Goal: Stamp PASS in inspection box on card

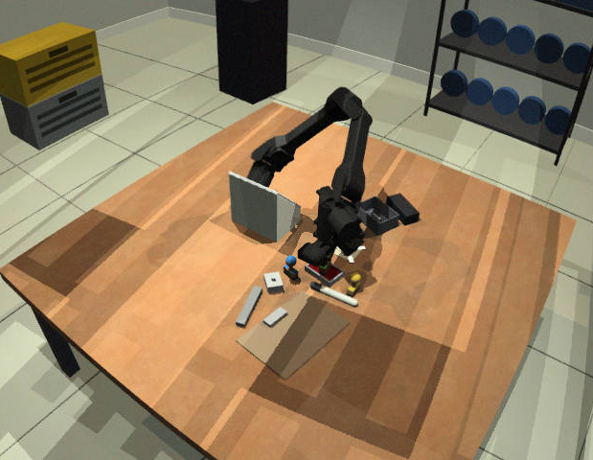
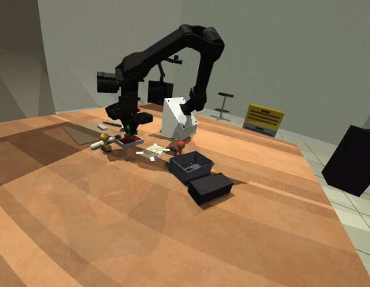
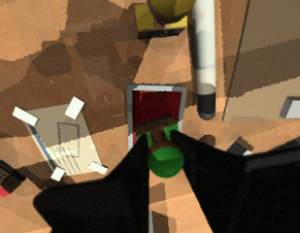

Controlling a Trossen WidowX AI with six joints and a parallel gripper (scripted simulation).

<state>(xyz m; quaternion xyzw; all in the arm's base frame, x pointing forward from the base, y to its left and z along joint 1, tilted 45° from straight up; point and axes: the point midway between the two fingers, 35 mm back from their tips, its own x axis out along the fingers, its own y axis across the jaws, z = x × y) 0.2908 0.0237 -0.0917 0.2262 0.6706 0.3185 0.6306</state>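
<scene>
The green-knobbed stamp is right at my gripper tip. The rest, counted from my gripper tip: white marker 5 cm ahead, 5 cm to the right, 3 cm below; blue-knobbed stamp 6 cm behind, 7 cm to the right, 2 cm below; red ink pad 3 cm below.
</scene>
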